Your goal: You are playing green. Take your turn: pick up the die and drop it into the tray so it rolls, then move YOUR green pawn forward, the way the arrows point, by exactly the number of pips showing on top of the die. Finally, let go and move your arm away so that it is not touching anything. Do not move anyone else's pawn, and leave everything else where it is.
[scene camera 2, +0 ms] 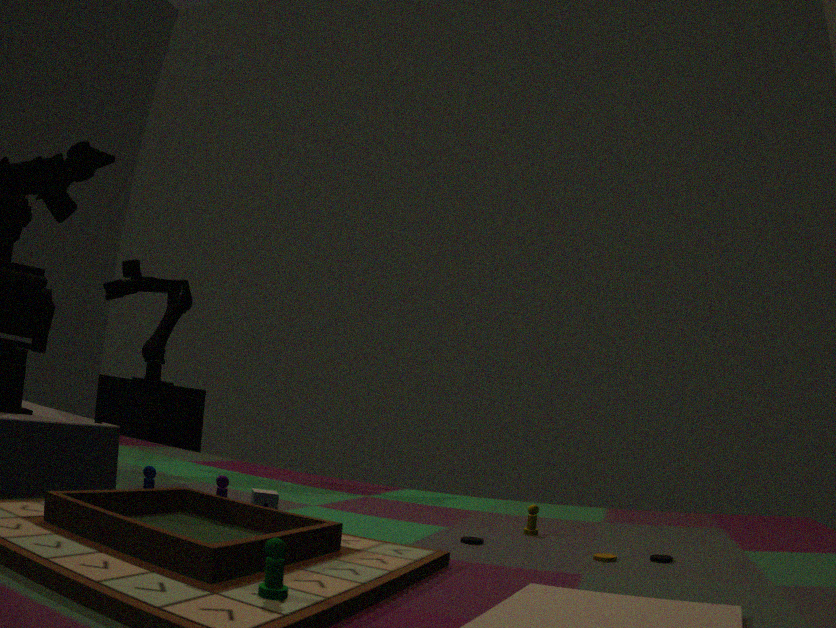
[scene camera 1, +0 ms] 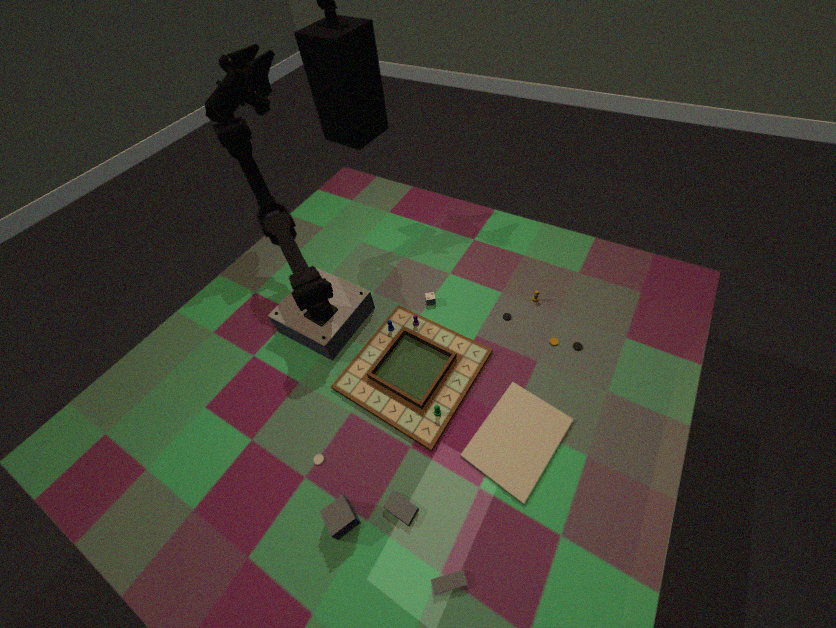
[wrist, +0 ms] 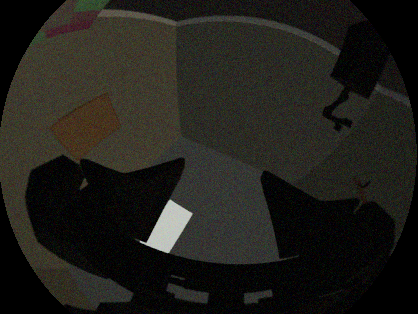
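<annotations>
You can see my gripper in scene camera 2 [104, 164], and the wrist view and scene camera 1 show it too. On my gripper, [wrist: 303, 224] and [scene camera 1: 243, 65] are the same spot. Then there's a sunken green tray, where [scene camera 2: 204, 529] and [scene camera 1: 414, 354] are again the same spot.
</annotations>
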